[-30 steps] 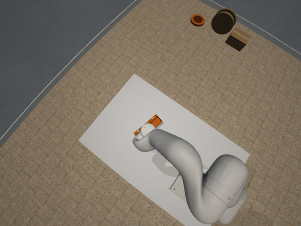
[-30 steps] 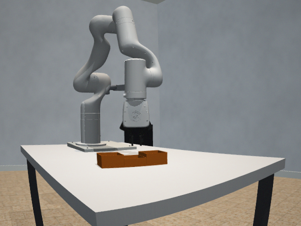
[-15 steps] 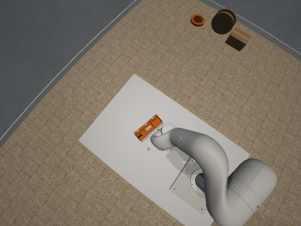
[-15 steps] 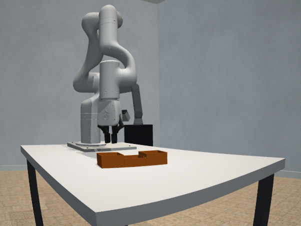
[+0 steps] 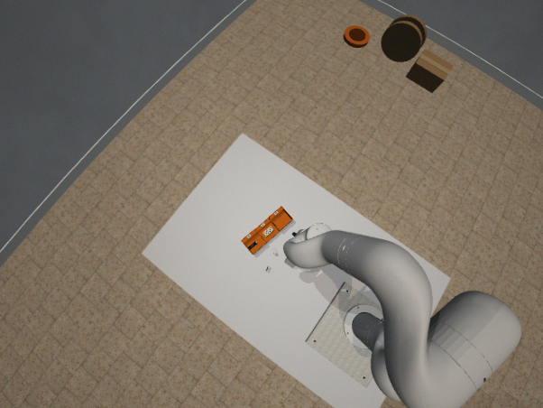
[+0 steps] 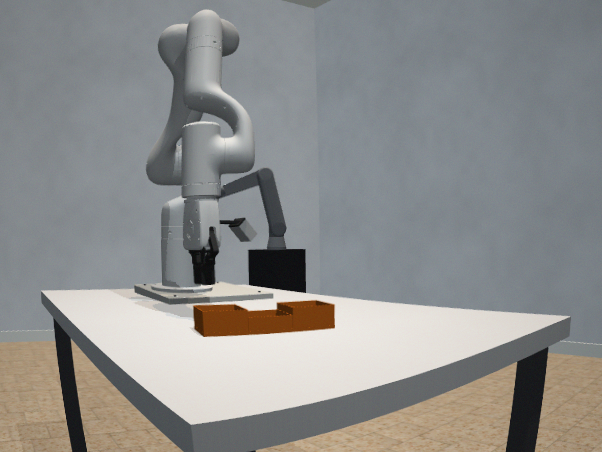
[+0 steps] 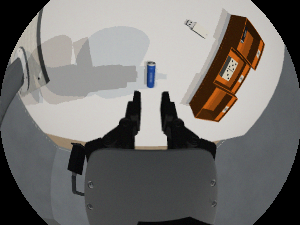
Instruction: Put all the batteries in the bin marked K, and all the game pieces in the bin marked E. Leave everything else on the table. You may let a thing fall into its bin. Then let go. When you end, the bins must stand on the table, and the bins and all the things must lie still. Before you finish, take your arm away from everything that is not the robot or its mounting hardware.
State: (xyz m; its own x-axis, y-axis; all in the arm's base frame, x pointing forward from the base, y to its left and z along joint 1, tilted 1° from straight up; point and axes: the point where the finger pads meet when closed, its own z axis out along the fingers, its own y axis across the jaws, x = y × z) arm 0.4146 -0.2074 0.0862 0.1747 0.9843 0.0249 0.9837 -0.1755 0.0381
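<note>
The blue battery is 90 mm below my hand. Round my hand: black battery: 200 mm ahead, 110 mm to the left, 80 mm below; bin: 170 mm ahead, 70 mm below, 10 mm to the left.
</note>
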